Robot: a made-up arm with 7 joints. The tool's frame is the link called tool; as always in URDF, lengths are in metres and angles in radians. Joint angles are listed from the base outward.
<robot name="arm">
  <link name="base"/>
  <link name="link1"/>
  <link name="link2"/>
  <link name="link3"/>
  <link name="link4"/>
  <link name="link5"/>
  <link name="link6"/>
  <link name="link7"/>
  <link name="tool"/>
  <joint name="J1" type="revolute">
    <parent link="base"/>
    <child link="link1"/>
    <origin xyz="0 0 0.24" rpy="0 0 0"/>
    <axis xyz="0 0 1"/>
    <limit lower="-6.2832" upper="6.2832"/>
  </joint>
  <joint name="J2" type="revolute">
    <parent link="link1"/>
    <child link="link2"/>
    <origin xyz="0 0 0" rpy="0 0 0"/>
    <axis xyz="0 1 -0.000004"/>
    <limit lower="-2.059" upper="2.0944"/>
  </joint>
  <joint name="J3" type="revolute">
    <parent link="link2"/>
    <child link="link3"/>
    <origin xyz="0 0 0.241" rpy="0 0 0"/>
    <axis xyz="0 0 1"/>
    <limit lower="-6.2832" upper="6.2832"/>
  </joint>
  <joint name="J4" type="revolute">
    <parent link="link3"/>
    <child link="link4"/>
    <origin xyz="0.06 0 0" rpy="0 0 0"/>
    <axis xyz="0 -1 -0.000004"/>
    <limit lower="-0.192" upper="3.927"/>
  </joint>
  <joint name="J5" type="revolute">
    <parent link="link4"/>
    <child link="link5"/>
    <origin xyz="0.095 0 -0.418" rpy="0 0 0"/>
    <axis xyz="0 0.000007 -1"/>
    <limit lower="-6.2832" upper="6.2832"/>
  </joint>
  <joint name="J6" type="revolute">
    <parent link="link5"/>
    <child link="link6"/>
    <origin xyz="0 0 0" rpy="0 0 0"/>
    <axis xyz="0 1 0.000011"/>
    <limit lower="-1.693" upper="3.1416"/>
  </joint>
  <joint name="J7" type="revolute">
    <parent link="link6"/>
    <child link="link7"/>
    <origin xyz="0.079 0 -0.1" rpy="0 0 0"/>
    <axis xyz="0 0.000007 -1"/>
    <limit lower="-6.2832" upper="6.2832"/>
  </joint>
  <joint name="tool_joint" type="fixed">
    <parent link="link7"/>
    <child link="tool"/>
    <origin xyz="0 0 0" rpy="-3.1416 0 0"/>
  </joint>
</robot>
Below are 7 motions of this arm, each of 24 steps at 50 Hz.
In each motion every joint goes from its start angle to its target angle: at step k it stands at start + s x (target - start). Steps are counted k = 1, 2, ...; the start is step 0. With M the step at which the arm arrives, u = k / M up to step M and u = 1 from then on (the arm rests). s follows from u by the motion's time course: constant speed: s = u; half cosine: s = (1 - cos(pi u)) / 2; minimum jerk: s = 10 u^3 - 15 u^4 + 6 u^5.
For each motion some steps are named. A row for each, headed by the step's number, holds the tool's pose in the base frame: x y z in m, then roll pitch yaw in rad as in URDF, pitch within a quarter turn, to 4 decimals.
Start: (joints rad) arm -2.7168 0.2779 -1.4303 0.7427 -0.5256 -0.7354 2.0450
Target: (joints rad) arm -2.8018 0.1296 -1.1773 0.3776 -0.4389 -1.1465 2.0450
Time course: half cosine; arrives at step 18
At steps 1, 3, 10, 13, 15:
1: -0.3338 0.3894 0.2556 -1.8513 -0.1232 0.8957
3: -0.3324 0.3825 0.2487 -1.8482 -0.1010 0.9082
10: -0.3160 0.3169 0.1986 -1.8021 0.0857 1.0087
13: -0.3058 0.2852 0.1821 -1.7719 0.1642 1.0507
15: -0.3003 0.2700 0.1755 -1.7557 0.1999 1.0704

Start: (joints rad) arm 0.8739 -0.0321 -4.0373 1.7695 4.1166 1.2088 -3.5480
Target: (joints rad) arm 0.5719 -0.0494 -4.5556 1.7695 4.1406 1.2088 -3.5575
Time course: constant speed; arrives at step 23
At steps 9, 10, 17, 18, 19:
9: -0.5139 0.2241 0.7056 -0.8763 -0.3582 -0.3021
10: -0.5056 0.2418 0.7058 -0.8761 -0.3581 -0.3379
17: -0.4305 0.3555 0.7081 -0.8751 -0.3561 -0.5882
18: -0.4175 0.3700 0.7085 -0.8750 -0.3556 -0.6239
19: -0.4041 0.3841 0.7089 -0.8749 -0.3551 -0.6596

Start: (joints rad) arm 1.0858 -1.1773 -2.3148 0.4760 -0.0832 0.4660 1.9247
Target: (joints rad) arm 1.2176 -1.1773 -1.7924 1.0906 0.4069 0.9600 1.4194
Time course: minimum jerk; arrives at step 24
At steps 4, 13, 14, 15, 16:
4: 0.3090 -0.0947 -0.0873 2.0639 0.5079 2.9267
13: 0.4216 -0.2105 0.0119 2.0824 0.9106 3.0047
14: 0.4365 -0.2236 0.0338 2.0778 0.9783 3.0090
15: 0.4499 -0.2351 0.0562 2.0709 1.0448 3.0107
16: 0.4615 -0.2450 0.0779 2.0614 1.1079 3.0093

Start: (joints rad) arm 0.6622 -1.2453 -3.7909 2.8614 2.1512 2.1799 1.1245
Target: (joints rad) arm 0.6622 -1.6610 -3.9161 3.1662 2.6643 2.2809 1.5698
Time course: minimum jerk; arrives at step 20
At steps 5, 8, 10, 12, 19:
5: -0.4895 -0.4847 0.3734 -1.6798 1.1003 -2.1112
8: -0.4764 -0.4965 0.3452 -1.5065 1.1833 -1.8923
10: -0.4635 -0.5051 0.3207 -1.2901 1.2383 -1.6313
12: -0.4490 -0.5124 0.2961 -1.0053 1.2686 -1.2968
19: -0.4208 -0.5213 0.2536 -0.4874 1.2424 -0.6809

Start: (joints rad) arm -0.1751 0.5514 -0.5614 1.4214 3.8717 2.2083 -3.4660
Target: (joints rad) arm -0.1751 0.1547 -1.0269 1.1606 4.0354 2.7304 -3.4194
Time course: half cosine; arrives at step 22
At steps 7, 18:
7: 0.3781 -0.4496 0.3947 -0.3983 0.0274 1.5818
18: 0.1441 -0.4647 0.4614 -0.7471 0.2284 0.9878

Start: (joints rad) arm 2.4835 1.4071 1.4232 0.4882 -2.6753 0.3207 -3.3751
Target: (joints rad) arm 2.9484 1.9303 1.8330 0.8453 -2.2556 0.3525 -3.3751
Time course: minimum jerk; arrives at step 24
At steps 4, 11, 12, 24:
4: -0.0618 -0.4124 0.1819 -1.9215 0.2030 -3.0865
11: -0.0552 -0.4525 0.2848 -1.7265 0.4083 -3.0004
12: -0.0562 -0.4576 0.3051 -1.6865 0.4568 -2.9767
24: -0.0897 -0.4760 0.4141 -1.3881 0.8092 -2.7383

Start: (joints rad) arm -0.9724 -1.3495 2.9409 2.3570 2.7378 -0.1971 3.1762
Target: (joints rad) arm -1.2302 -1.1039 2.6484 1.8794 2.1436 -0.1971 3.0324
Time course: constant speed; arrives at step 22
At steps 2, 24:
2: -0.2467 0.6329 -0.0097 2.4411 -0.5604 2.7865
24: 0.1087 0.6512 0.0574 2.2324 0.2003 2.7807

